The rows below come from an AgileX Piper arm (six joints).
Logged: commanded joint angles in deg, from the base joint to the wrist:
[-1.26 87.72 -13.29 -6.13 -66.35 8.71]
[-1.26 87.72 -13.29 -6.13 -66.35 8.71]
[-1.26 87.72 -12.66 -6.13 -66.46 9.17]
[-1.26 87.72 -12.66 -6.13 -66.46 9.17]
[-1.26 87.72 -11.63 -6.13 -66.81 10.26]
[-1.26 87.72 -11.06 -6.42 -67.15 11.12]
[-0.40 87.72 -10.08 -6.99 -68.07 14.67]
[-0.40 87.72 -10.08 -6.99 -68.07 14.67]
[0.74 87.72 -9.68 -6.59 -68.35 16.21]
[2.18 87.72 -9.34 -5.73 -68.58 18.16]
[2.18 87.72 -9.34 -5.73 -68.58 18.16]
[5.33 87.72 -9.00 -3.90 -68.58 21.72]
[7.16 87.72 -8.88 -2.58 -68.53 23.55]
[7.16 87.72 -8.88 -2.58 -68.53 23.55]
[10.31 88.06 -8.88 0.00 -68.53 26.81]
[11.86 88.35 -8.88 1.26 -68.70 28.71]
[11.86 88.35 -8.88 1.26 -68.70 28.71]
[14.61 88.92 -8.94 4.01 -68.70 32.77]
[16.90 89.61 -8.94 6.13 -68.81 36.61]
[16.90 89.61 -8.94 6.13 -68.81 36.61]
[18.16 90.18 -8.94 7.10 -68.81 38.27]
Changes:
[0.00 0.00 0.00 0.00 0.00 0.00]
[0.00 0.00 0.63 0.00 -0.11 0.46]
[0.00 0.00 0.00 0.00 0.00 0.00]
[0.00 0.00 1.03 0.00 -0.35 1.09]
[0.00 0.00 0.57 -0.29 -0.34 0.86]
[0.86 0.00 0.98 -0.57 -0.92 3.55]
[0.00 0.00 0.00 0.00 0.00 0.00]
[1.14 0.00 0.40 0.40 -0.28 1.54]
[1.44 0.00 0.34 0.86 -0.23 1.95]
[0.00 0.00 0.00 0.00 0.00 0.00]
[3.15 0.00 0.34 1.83 0.00 3.56]
[1.83 0.00 0.12 1.32 0.05 1.83]
[0.00 0.00 0.00 0.00 0.00 0.00]
[3.15 0.34 0.00 2.58 0.00 3.26]
[1.55 0.29 0.00 1.26 -0.17 1.90]
[0.00 0.00 0.00 0.00 0.00 0.00]
[2.75 0.57 -0.06 2.75 0.00 4.06]
[2.29 0.69 0.00 2.12 -0.11 3.84]
[0.00 0.00 0.00 0.00 0.00 0.00]
[1.26 0.57 0.00 0.97 0.00 1.66]

